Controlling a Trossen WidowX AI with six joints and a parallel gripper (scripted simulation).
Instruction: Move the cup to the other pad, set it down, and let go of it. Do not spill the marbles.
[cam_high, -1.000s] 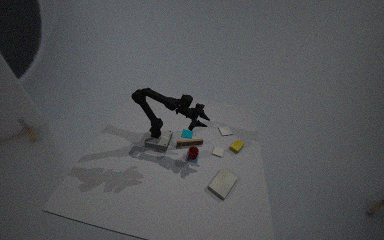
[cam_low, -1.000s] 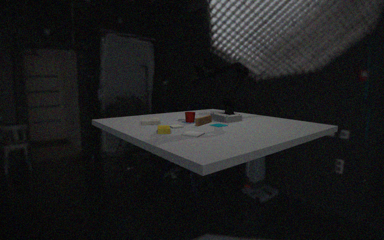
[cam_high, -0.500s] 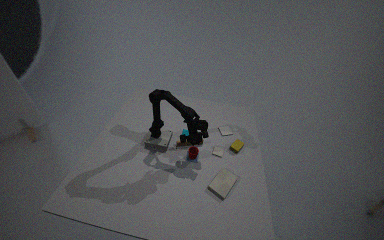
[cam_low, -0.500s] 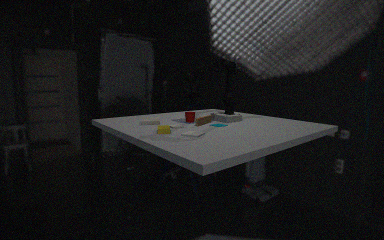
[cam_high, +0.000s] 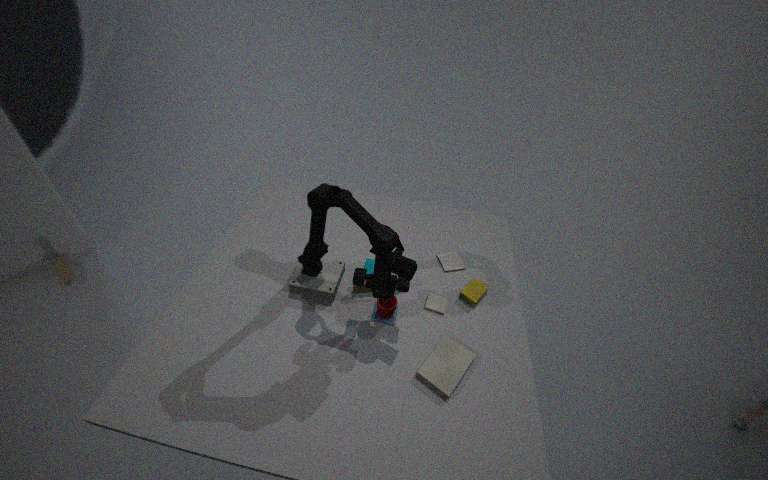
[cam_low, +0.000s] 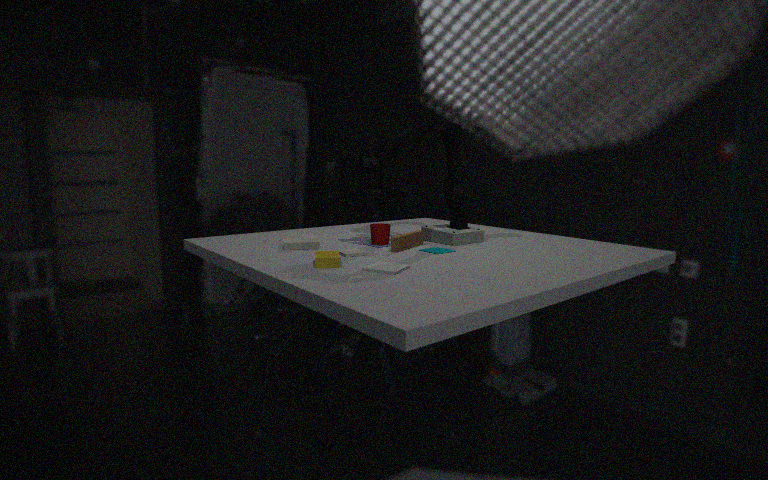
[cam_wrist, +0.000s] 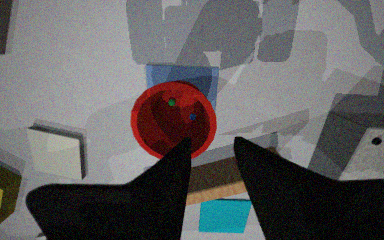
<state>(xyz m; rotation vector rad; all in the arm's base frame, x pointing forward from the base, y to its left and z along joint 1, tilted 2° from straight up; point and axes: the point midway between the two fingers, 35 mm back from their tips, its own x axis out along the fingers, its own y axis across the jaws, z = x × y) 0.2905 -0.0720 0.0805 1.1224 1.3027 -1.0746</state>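
Right now the red cup is 30 mm ahead of my gripper tip and 60 mm below it. Round my gripper tip: green marble 40 mm ahead, 80 mm below; blue marble 10 mm ahead, 10 mm to the left, 80 mm below; blue pad 30 mm ahead, 110 mm below.
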